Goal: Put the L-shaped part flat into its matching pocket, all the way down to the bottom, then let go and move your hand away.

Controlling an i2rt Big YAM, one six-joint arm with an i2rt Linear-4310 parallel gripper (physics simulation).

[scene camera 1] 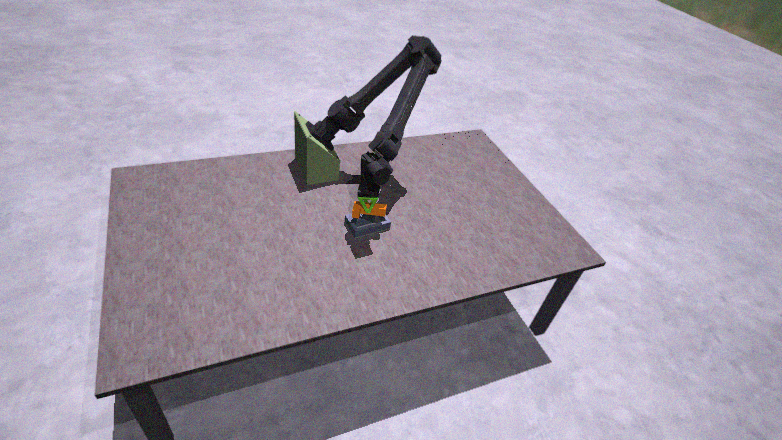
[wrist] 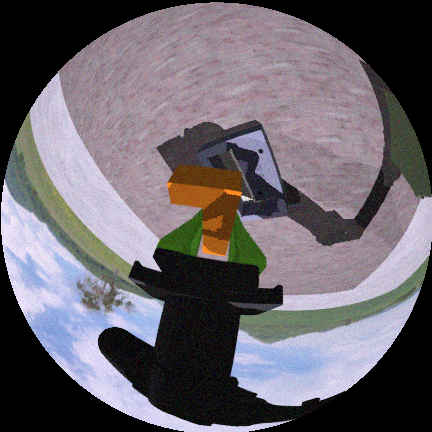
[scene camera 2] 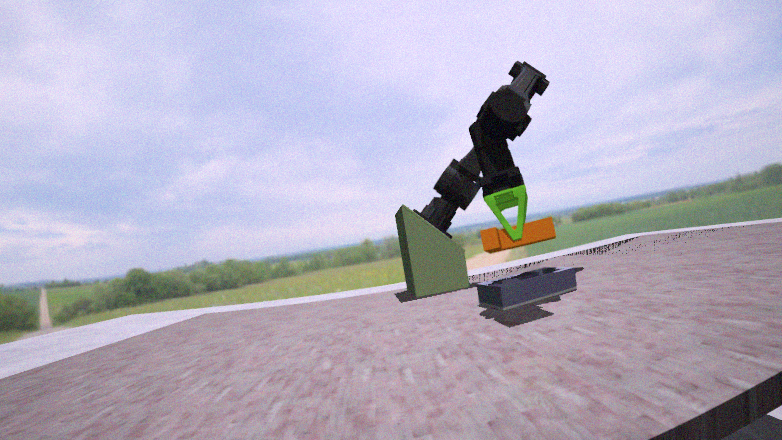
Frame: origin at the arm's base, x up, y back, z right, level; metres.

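Where they show: gripper, fingertip midpoint: (scene camera 1: 368,210) (wrist: 219,212) (scene camera 2: 518,240); arm's base at its link origin: (scene camera 1: 318,137) (scene camera 2: 427,229).
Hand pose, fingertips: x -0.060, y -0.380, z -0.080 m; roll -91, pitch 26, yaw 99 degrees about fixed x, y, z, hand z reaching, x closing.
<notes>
Each offset is from my fingertips to the top centre of the thing. Level surfaces: height alone.
The orange L-shaped part @(dx +0.026, dy -0.014, dz +0.002 m) (scene camera 1: 378,210) (scene camera 2: 537,232) (wrist: 205,182) is held between the green fingers of my gripper (scene camera 1: 368,210) (scene camera 2: 515,238) (wrist: 219,212), which is shut on one of its arms. In scene camera 2 the part hangs above the dark blue-grey pocket block @(dx -0.059, dy +0.020, dz -0.011 m) (scene camera 1: 371,227) (scene camera 2: 527,290) (wrist: 271,162), with a visible gap between them. The block stands on the table. In the wrist view its pocket opening shows partly in shadow, and the part covers the block's near left corner.
The brown table @(dx -0.095 m) (scene camera 1: 235,246) (scene camera 2: 273,372) (wrist: 320,90) carries the block. The green slanted arm mount (scene camera 1: 322,162) (scene camera 2: 434,262) (wrist: 412,145) stands behind the block in scene camera 1, to the left. Shadows of the arm fall around the block.
</notes>
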